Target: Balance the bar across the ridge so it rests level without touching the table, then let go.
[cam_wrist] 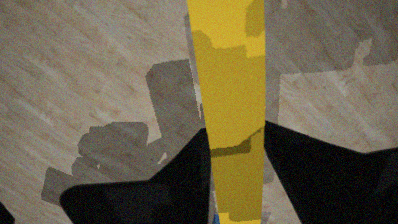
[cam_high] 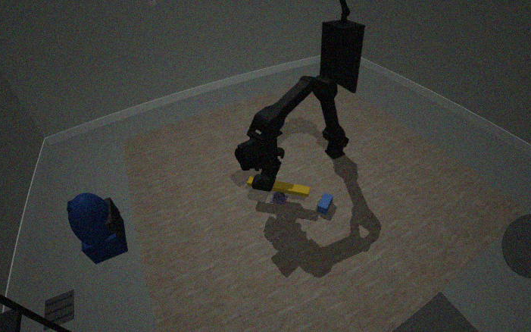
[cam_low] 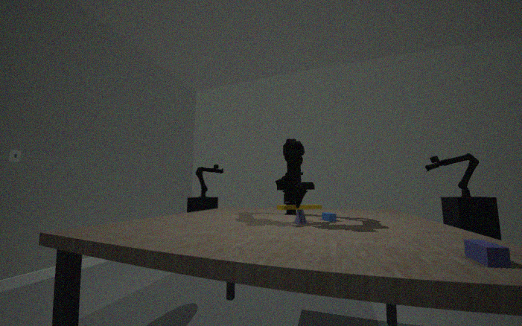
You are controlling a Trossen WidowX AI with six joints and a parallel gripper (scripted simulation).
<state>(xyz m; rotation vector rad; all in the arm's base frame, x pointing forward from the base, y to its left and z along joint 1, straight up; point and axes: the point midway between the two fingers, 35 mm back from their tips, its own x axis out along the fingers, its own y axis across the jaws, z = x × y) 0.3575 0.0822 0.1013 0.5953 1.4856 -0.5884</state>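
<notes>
Right now the yellow bar is 20 mm behind my gripper tip and 20 mm to the left of it. From my gripper tip the other things lie so: purple block (380 mm ahead, 420 mm to the left, 50 mm below).
</notes>
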